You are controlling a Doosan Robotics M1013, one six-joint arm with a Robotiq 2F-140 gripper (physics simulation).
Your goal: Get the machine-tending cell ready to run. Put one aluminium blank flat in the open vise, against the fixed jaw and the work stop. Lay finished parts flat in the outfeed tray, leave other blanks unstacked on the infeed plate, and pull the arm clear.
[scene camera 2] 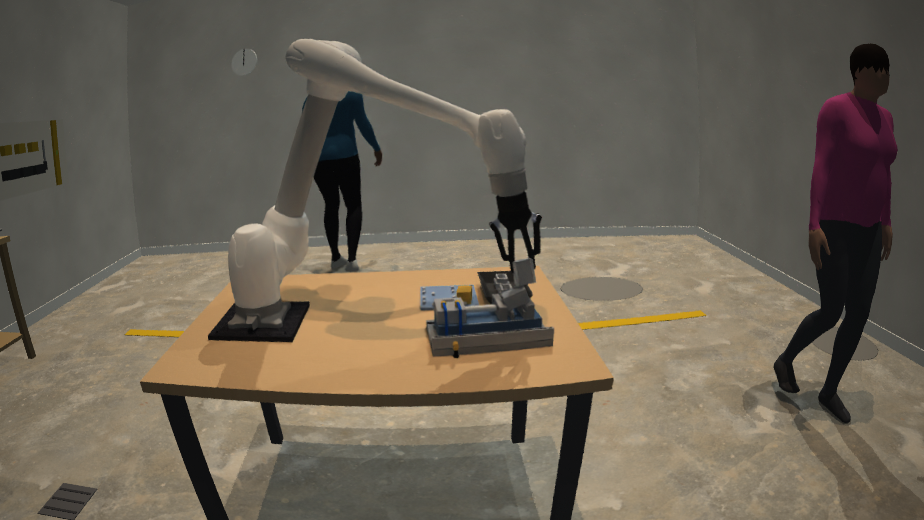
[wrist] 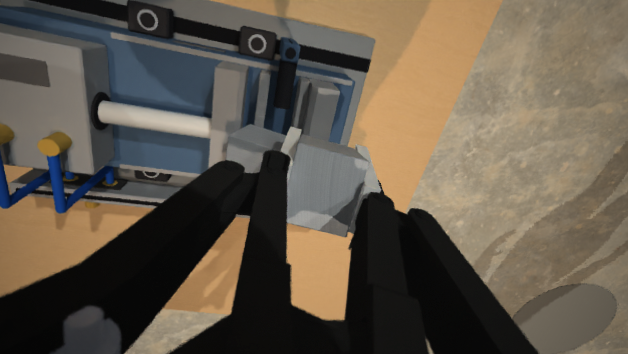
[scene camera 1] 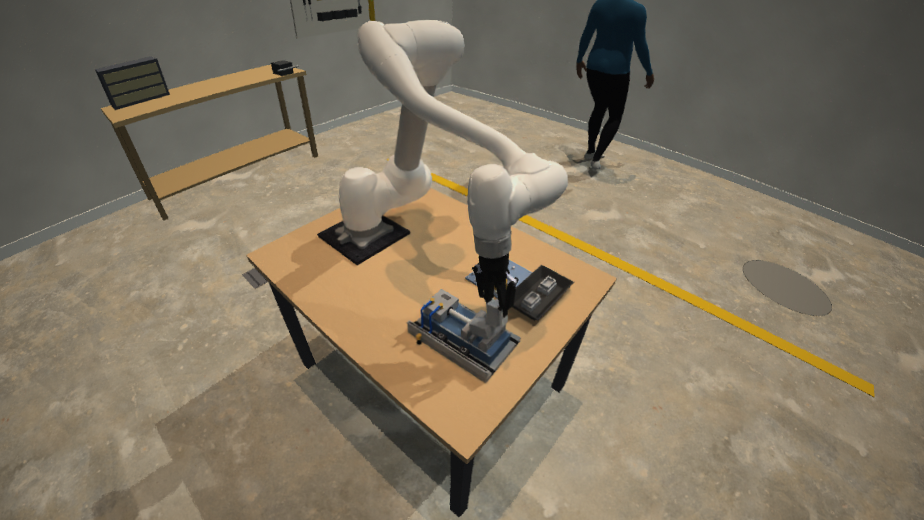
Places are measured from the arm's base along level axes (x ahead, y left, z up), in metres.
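Where they show: gripper, fingertip midpoint: (scene camera 2: 525,283) (scene camera 1: 497,321); arm's base at its link origin: (scene camera 2: 260,317) (scene camera 1: 364,231).
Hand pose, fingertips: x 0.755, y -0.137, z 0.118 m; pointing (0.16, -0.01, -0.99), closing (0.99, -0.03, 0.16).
Observation:
Each offset is from my fingertips to the top centre of the thing. "spot": to the spot under its first point.
My gripper (scene camera 1: 497,302) (scene camera 2: 522,260) (wrist: 323,155) is shut on a grey aluminium blank @[0.005 m back, 0.003 m right, 0.068 m up] (scene camera 2: 524,272) (wrist: 325,187), held tilted above the jaw end of the vise @[0.100 m back, 0.020 m right, 0.034 m down] (scene camera 1: 452,334) (scene camera 2: 484,322) (wrist: 160,85). A second blank @[0.031 m back, 0.025 m right, 0.000 m up] (scene camera 2: 514,297) (wrist: 251,142) leans tilted on the vise jaws, partly hidden below the held one; I cannot tell whether they touch. In the wrist view the moving jaw (wrist: 227,100), the work stop arm (wrist: 285,85) and the fixed jaw (wrist: 322,111) show. Two finished parts, one @[0.002 m back, 0.330 m left, 0.086 m down] (scene camera 1: 548,282) behind the other @[0.007 m back, 0.226 m left, 0.086 m down] (scene camera 1: 532,298), lie in the dark outfeed tray (scene camera 1: 547,303).
The light-blue infeed plate @[0.173 m back, 0.286 m left, 0.125 m down] (scene camera 1: 519,275) (scene camera 2: 442,296) is beside the tray, with a yellow block @[0.129 m back, 0.238 m left, 0.089 m down] (scene camera 2: 464,294) at it. Blue hoses @[spot: 0.175 m back, 0.066 m right, 0.023 m down] (wrist: 57,185) rise at the vise cylinder. A person in blue (scene camera 1: 611,38) (scene camera 2: 340,139) and one in pink (scene camera 2: 850,161) are on the floor away from the table.

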